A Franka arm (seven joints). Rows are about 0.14 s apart.
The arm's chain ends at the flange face. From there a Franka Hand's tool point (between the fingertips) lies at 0.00 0.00 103.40 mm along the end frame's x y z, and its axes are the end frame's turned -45 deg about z.
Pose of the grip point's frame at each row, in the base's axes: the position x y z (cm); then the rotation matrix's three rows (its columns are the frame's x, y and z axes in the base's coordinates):
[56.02 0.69 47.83], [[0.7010 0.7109 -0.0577], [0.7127 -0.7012 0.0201], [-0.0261 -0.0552 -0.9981]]
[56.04 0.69 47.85], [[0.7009 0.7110 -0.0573], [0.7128 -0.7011 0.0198], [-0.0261 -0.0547 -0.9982]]
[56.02 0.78 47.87], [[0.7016 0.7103 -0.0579], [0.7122 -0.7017 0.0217], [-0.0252 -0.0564 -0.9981]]
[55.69 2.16 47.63], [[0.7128 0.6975 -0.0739], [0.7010 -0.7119 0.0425], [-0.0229 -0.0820 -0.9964]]
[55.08 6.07 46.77], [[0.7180 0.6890 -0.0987], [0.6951 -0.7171 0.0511], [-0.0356 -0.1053 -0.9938]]
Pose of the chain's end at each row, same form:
[56.62 0.48 58.15], [[0.9984 0.0070 -0.0577], [0.0081 -0.9998 0.0201], [-0.0575 -0.0206 -0.9981]]
[56.63 0.49 58.17], [[0.9984 0.0071 -0.0573], [0.0083 -0.9998 0.0198], [-0.0571 -0.0202 -0.9982]]
[56.62 0.56 58.19], [[0.9984 0.0062 -0.0579], [0.0074 -0.9998 0.0217], [-0.0577 -0.0221 -0.9981]]
[56.45 1.72 57.93], [[0.9972 -0.0108 -0.0739], [-0.0077 -0.9991 0.0425], [-0.0742 -0.0418 -0.9964]]
[56.10 5.54 57.05], [[0.9949 -0.0205 -0.0987], [-0.0156 -0.9986 0.0511], [-0.0996 -0.0493 -0.9938]]

